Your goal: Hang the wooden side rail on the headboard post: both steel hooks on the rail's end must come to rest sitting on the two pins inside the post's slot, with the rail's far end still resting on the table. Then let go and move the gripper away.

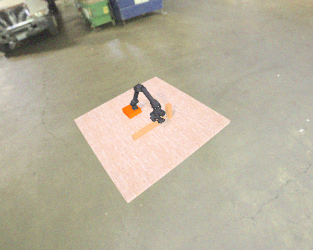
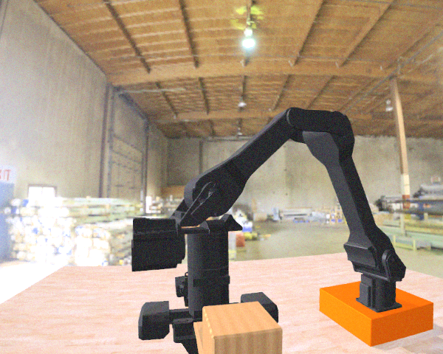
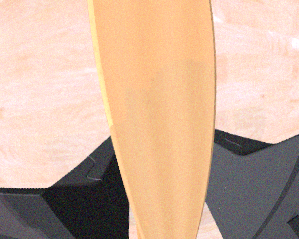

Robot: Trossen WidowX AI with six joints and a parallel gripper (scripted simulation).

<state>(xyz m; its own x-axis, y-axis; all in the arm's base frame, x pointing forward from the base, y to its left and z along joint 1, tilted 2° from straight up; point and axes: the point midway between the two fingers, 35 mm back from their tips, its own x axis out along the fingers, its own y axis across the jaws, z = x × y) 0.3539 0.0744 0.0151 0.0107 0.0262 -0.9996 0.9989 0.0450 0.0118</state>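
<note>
The headboard post lies 16 cm to the left of my gripper tip and 6 cm above it.
</note>
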